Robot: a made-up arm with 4 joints. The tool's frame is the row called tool.
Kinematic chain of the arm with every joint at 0, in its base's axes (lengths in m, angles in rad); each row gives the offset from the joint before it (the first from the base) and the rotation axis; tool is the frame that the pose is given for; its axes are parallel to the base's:
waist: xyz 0 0 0.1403 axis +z
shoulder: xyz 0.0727 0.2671 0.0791 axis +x
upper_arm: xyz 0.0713 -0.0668 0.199 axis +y
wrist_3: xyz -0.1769 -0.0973 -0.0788 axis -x
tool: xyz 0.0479 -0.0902 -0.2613
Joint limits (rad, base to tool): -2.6..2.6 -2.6..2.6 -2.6..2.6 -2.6..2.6
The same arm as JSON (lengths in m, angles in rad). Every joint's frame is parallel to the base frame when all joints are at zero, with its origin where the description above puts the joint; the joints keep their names.
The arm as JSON. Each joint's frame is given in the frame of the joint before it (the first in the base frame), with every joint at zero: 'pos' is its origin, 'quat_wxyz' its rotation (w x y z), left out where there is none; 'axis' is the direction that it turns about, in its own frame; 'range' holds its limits. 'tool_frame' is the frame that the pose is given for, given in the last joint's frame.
{"length_unit": "m", "angle_unit": "rad", "joints": [{"joint": "waist", "pos": [0.0, 0.0, 0.1403], "axis": [0.0, 0.0, 1.0], "range": [-2.6, 2.6]}, {"joint": "shoulder", "pos": [0.0727, 0.2671, 0.0791], "axis": [1.0, 0.0, 0.0], "range": [-2.6, 2.6]}, {"joint": "upper_arm", "pos": [0.0713, -0.0668, 0.199], "axis": [0.0, 1.0, 0.0], "range": [-2.6, 2.6]}, {"joint": "wrist_3", "pos": [-0.1769, -0.0973, -0.0788], "axis": [-1.0, 0.0, 0.0], "range": [-2.6, 2.6]}], "tool_frame": {"pos": [0.0479, -0.0902, -0.2613]}}
